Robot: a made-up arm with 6 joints. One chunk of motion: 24 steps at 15 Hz.
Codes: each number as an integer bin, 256 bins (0 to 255) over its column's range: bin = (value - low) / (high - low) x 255, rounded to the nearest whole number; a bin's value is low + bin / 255 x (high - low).
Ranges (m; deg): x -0.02..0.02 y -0.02..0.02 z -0.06..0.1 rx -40..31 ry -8..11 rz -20..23
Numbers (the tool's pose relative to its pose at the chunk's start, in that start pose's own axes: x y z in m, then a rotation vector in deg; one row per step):
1: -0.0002 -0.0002 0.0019 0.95 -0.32 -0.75
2: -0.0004 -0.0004 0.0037 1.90 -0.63 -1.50
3: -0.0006 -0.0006 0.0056 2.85 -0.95 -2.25
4: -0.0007 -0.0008 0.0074 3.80 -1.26 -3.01
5: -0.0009 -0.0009 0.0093 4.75 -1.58 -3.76
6: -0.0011 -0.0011 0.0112 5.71 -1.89 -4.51
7: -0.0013 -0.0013 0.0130 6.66 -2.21 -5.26
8: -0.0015 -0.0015 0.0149 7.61 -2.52 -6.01
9: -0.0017 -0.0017 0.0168 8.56 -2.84 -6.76
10: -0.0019 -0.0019 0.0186 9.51 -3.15 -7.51
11: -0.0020 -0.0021 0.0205 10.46 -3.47 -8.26
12: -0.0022 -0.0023 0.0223 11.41 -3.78 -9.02
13: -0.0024 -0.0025 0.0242 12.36 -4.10 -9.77
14: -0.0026 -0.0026 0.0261 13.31 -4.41 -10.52
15: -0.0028 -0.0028 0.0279 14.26 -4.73 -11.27
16: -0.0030 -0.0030 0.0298 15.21 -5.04 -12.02
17: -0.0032 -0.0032 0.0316 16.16 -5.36 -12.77
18: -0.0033 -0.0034 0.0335 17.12 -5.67 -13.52
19: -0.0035 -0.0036 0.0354 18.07 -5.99 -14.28
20: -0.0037 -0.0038 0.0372 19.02 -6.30 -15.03
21: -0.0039 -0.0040 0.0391 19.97 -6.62 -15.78
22: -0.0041 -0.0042 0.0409 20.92 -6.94 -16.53
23: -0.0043 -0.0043 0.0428 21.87 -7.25 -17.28
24: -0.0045 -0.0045 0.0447 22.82 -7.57 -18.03
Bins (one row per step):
1: 126 126 99 147 103 114
2: 125 125 102 150 99 110
3: 124 124 105 154 95 105
4: 123 122 107 157 90 101
5: 122 122 110 161 86 96
6: 120 120 113 164 82 92
7: 119 119 116 168 78 87
8: 118 118 119 171 74 83
9: 117 117 122 174 69 79
10: 115 115 125 178 65 74
11: 115 114 128 181 61 70
12: 113 113 131 185 57 65
13: 112 112 134 188 52 61
14: 111 111 137 191 48 56
15: 110 110 140 195 44 52
16: 108 108 143 198 40 47
17: 107 107 146 202 35 43
18: 106 106 149 205 31 38
19: 105 105 152 209 27 34
20: 104 103 155 212 23 29
21: 103 102 158 215 19 25
22: 101 101 161 219 14 21
23: 100 100 164 222 10 16
24: 99 99 167 226 6 12

